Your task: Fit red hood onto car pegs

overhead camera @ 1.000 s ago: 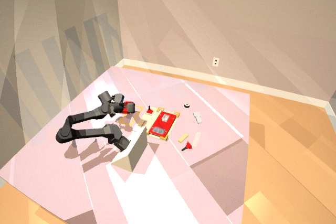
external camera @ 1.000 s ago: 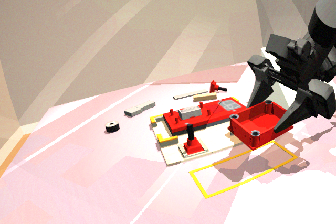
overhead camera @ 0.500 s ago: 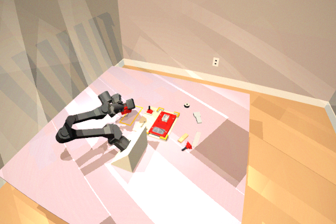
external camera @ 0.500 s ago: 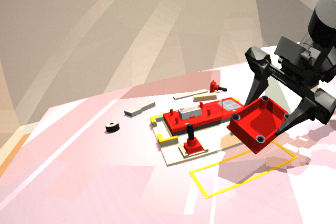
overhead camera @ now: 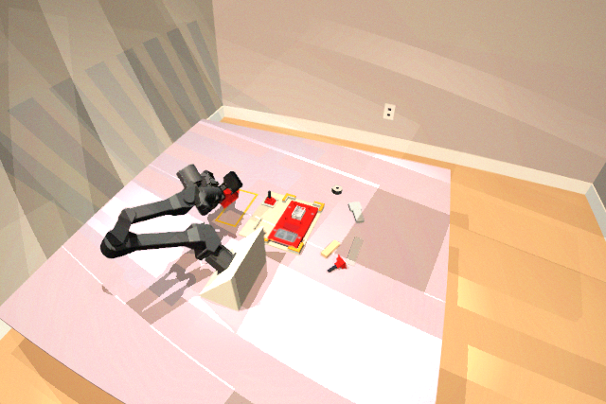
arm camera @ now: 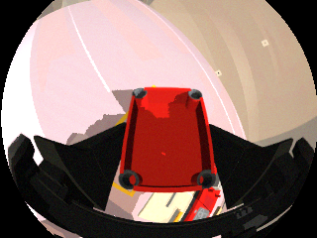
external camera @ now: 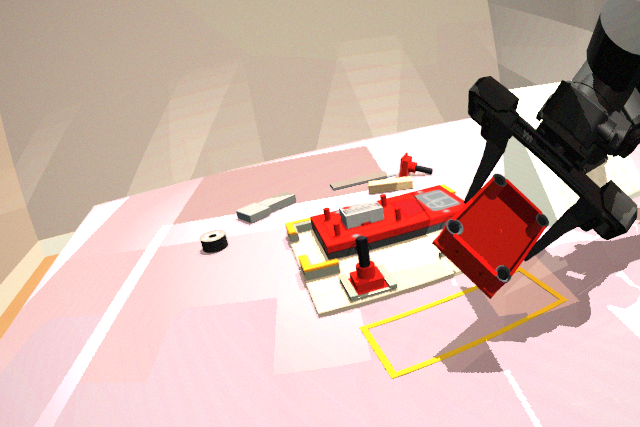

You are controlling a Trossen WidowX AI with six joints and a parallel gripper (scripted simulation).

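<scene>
Now: the red hood 1 cm to the right of my gripper tip and 1 cm below it. Round my gripper tip: engine block: 25 cm to the right, 6 cm below, 2 cm ahead; then black wheel: 36 cm to the right, 21 cm ahead, 8 cm below; then wooden strip: 39 cm to the right, 9 cm behind, 8 cm below.
</scene>
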